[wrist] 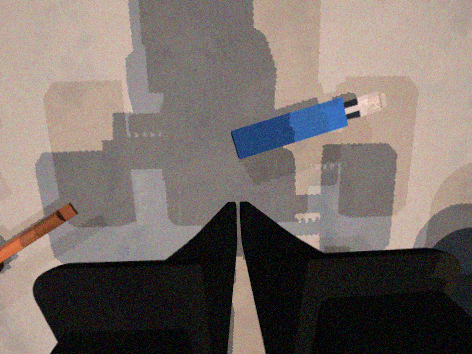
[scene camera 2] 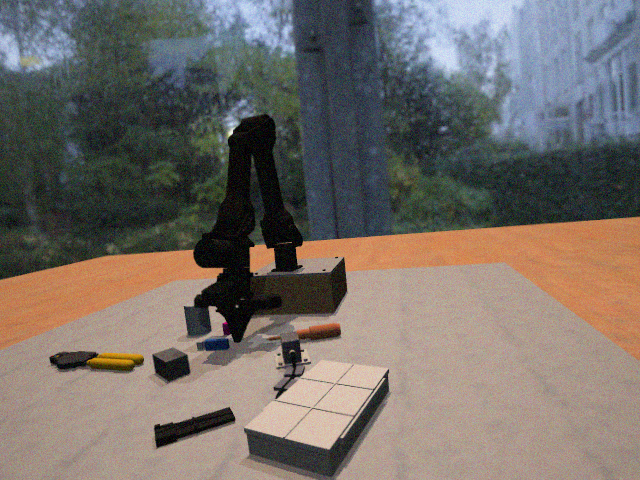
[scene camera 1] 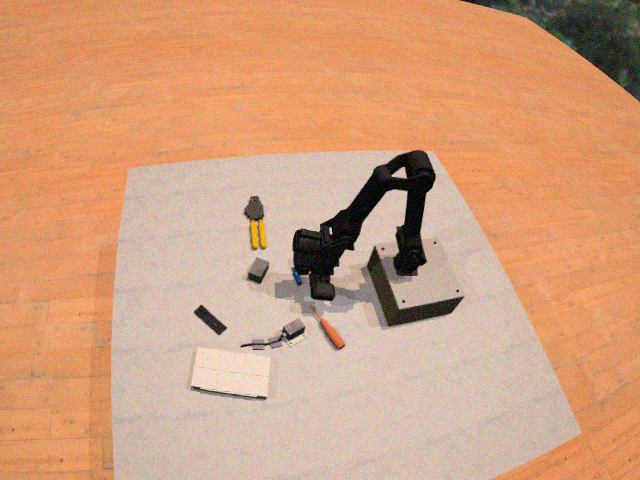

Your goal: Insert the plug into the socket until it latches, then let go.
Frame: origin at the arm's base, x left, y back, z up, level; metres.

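Seen in the pictures: gripper, fingertip midpoint: (wrist: pixel 237 209) (scene camera 2: pixel 237 342) (scene camera 1: pixel 311 285); arm's base at its link origin: (scene camera 2: pixel 287 269) (scene camera 1: pixel 405 266).
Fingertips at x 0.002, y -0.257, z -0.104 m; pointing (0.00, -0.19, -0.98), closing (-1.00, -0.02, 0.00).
Observation:
Offsets run from my fingertips to a thing's top centre. "*": to the spot under its first point.
The plug, a blue stick with a pale metal tip @(dy -0.043, dx -0.030, dz +0.019 m) (scene camera 1: pixel 297 276) (scene camera 2: pixel 216 344) (wrist: pixel 290 128), lies flat on the grey mat. In the wrist view it lies beyond my fingertips, its metal tip toward the upper right. My gripper (scene camera 2: pixel 237 339) (wrist: pixel 237 209) is shut with nothing between the fingers; it points down close beside the plug, apart from it in the wrist view. In scene camera 1 the arm hides the fingertips. The socket, a small grey block on a pale plate @(dy -0.061, dx +0.160, dz +0.044 m) (scene camera 1: pixel 294 328) (scene camera 2: pixel 290 347), stands on the mat with a black cable trailing from it.
An orange screwdriver @(dy +0.032, dx +0.140, dz +0.026 m) (scene camera 1: pixel 331 333) (scene camera 2: pixel 321 331) (wrist: pixel 37 232) lies near the socket. A magenta cube @(dy +0.045, dx -0.056, dz +0.024 m) (scene camera 2: pixel 225 328) and grey cylinder @(dy +0.042, dx -0.136, dz +0.069 m) (scene camera 2: pixel 197 320) are behind the plug. Also there are a dark block @(dy -0.154, dx -0.035, dz +0.034 m) (scene camera 1: pixel 257 270) (scene camera 2: pixel 171 364), yellow-handled pliers @(* dy -0.177, dx -0.273, dz +0.015 m) (scene camera 1: pixel 254 210), a black bar @(dy -0.285, dx +0.130, dz +0.015 m) (scene camera 1: pixel 210 319) and a white-topped box @(dy -0.219, dx +0.289, dz +0.034 m) (scene camera 1: pixel 231 379).

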